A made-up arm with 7 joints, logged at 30 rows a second.
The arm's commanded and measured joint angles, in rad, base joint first. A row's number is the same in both.
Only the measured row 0 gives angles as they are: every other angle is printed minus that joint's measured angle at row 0.
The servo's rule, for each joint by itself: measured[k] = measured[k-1] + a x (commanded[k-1-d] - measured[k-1]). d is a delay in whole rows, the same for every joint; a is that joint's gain. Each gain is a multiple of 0.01, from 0.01 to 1. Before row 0 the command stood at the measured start. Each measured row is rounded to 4 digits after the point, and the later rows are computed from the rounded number. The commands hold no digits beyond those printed.
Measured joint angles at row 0:
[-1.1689 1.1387 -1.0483 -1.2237 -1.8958 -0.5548 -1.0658]
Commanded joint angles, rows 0 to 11:
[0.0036 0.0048 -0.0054 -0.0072 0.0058 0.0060 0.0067]
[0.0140 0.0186 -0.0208 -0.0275 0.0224 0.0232 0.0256]
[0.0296 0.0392 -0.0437 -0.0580 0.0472 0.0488 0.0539]
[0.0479 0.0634 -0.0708 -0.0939 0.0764 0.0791 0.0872]
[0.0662 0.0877 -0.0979 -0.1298 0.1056 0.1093 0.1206]
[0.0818 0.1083 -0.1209 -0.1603 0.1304 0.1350 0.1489]
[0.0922 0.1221 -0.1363 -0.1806 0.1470 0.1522 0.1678]
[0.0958 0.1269 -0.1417 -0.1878 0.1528 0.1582 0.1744]
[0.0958 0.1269 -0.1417 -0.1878 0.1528 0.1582 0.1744]
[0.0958 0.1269 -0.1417 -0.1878 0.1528 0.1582 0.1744]
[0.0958 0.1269 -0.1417 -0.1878 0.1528 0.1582 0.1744]
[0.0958 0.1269 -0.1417 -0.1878 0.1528 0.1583 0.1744]
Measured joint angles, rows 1 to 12:
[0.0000 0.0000 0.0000 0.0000 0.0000 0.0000 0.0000]
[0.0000 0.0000 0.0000 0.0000 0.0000 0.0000 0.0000]
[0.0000 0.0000 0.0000 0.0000 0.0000 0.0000 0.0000]
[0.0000 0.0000 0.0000 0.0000 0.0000 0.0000 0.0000]
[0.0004 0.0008 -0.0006 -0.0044 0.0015 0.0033 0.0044]
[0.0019 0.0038 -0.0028 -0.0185 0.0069 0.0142 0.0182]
[0.0049 0.0098 -0.0073 -0.0426 0.0174 0.0332 0.0414]
[0.0096 0.0189 -0.0143 -0.0739 0.0327 0.0584 0.0712]
[0.0158 0.0306 -0.0235 -0.1080 0.0517 0.0864 0.1033]
[0.0231 0.0438 -0.0342 -0.1399 0.0722 0.1131 0.1329]
[0.0307 0.0571 -0.0454 -0.1647 0.0916 0.1346 0.1556]
[0.0379 0.0690 -0.0560 -0.1788 0.1075 0.1476 0.1678]
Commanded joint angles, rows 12 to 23:
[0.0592 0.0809 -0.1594 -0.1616 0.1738 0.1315 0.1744]
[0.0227 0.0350 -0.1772 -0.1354 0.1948 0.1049 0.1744]
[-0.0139 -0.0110 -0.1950 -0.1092 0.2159 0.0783 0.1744]
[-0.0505 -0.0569 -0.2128 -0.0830 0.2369 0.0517 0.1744]
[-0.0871 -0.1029 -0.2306 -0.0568 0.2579 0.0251 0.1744]
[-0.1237 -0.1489 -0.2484 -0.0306 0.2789 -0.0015 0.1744]
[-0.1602 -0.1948 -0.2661 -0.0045 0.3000 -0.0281 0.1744]
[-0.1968 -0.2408 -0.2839 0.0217 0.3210 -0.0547 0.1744]
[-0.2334 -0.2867 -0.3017 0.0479 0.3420 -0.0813 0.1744]
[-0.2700 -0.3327 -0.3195 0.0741 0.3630 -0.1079 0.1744]
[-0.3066 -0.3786 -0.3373 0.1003 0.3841 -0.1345 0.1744]
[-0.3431 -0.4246 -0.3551 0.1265 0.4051 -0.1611 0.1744]
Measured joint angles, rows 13 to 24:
[0.0443 0.0788 -0.0654 -0.1843 0.1193 0.1534 0.1721]
[0.0500 0.0870 -0.0738 -0.1864 0.1280 0.1560 0.1736]
[0.0550 0.0938 -0.0813 -0.1873 0.1344 0.1572 0.1741]
[0.0595 0.0994 -0.0879 -0.1876 0.1392 0.1578 0.1743]
[0.0595 0.0963 -0.0958 -0.1717 0.1482 0.1433 0.1744]
[0.0555 0.0859 -0.1048 -0.1496 0.1603 0.1222 0.1744]
[0.0479 0.0694 -0.1147 -0.1250 0.1748 0.0981 0.1744]
[0.0371 0.0479 -0.1255 -0.0994 0.1909 0.0726 0.1744]
[0.0234 0.0223 -0.1371 -0.0734 0.2083 0.0465 0.1744]
[0.0072 -0.0068 -0.1493 -0.0473 0.2267 0.0201 0.1744]
[-0.0112 -0.0388 -0.1621 -0.0212 0.2458 -0.0064 0.1744]
[-0.0316 -0.0731 -0.1755 0.0050 0.2654 -0.0330 0.1744]

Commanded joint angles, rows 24 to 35:
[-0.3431 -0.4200 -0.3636 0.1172 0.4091 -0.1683 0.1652]
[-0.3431 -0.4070 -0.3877 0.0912 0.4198 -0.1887 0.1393]
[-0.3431 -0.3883 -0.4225 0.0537 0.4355 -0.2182 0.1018]
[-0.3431 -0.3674 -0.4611 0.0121 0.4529 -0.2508 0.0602]
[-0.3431 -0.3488 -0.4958 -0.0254 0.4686 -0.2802 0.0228]
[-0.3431 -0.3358 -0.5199 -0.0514 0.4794 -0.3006 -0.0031]
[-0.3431 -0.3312 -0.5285 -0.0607 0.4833 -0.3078 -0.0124]
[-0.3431 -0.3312 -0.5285 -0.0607 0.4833 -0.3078 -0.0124]
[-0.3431 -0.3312 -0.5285 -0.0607 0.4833 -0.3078 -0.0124]
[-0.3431 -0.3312 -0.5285 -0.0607 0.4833 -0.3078 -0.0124]
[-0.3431 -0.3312 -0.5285 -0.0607 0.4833 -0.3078 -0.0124]
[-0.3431 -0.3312 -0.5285 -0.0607 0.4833 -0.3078 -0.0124]
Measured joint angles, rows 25 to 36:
[-0.0538 -0.1094 -0.1894 0.0312 0.2853 -0.0596 0.1744]
[-0.0776 -0.1474 -0.2037 0.0574 0.3055 -0.0862 0.1744]
[-0.1028 -0.1867 -0.2184 0.0836 0.3259 -0.1128 0.1744]
[-0.1292 -0.2271 -0.2334 0.1098 0.3465 -0.1394 0.1744]
[-0.1527 -0.2599 -0.2477 0.1143 0.3628 -0.1553 0.1684]
[-0.1736 -0.2849 -0.2631 0.1002 0.3776 -0.1737 0.1495]
[-0.1922 -0.3025 -0.2806 0.0718 0.3927 -0.1982 0.1185]
[-0.2088 -0.3135 -0.3005 0.0354 0.4084 -0.2271 0.0806]
[-0.2236 -0.3195 -0.3220 -0.0017 0.4241 -0.2563 0.0430]
[-0.2367 -0.3223 -0.3438 -0.0320 0.4385 -0.2807 0.0130]
[-0.2484 -0.3238 -0.3641 -0.0495 0.4501 -0.2956 -0.0035]
[-0.2588 -0.3251 -0.3822 -0.0563 0.4587 -0.3023 -0.0093]

